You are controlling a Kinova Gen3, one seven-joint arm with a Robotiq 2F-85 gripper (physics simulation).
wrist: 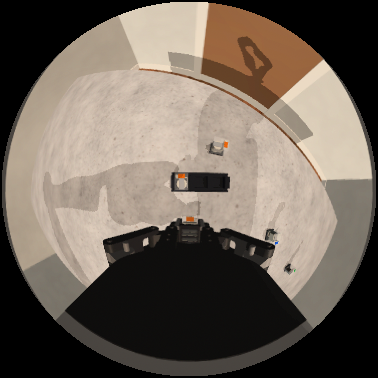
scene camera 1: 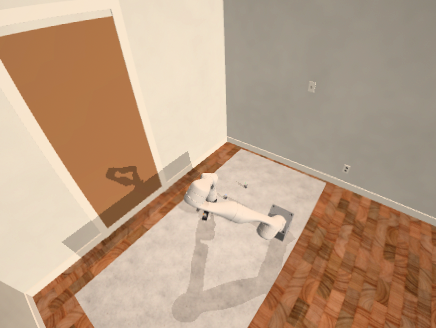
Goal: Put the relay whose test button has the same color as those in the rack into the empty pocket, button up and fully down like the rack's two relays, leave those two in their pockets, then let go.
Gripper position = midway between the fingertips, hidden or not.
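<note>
A black rack [wrist: 197,181] is visible, as is my gripper [wrist: 189,224].
</note>
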